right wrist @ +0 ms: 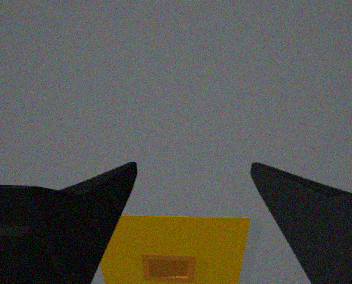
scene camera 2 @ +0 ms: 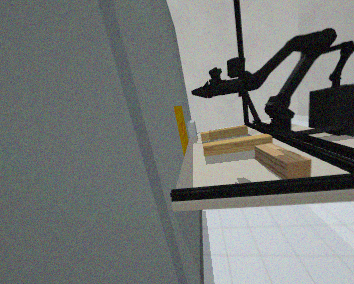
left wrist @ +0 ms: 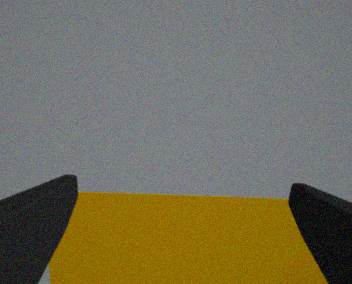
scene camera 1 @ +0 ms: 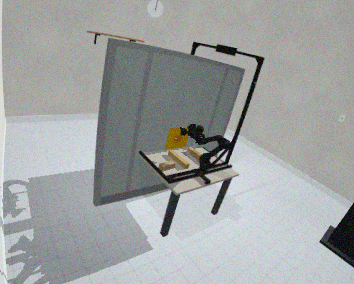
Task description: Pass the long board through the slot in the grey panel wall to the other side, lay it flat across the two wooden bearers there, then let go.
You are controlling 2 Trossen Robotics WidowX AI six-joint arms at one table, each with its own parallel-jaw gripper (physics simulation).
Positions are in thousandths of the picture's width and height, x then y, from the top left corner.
Labels:
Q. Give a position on a slot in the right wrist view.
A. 425,921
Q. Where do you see a grey panel wall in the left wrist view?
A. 629,393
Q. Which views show my right gripper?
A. The right wrist view only.

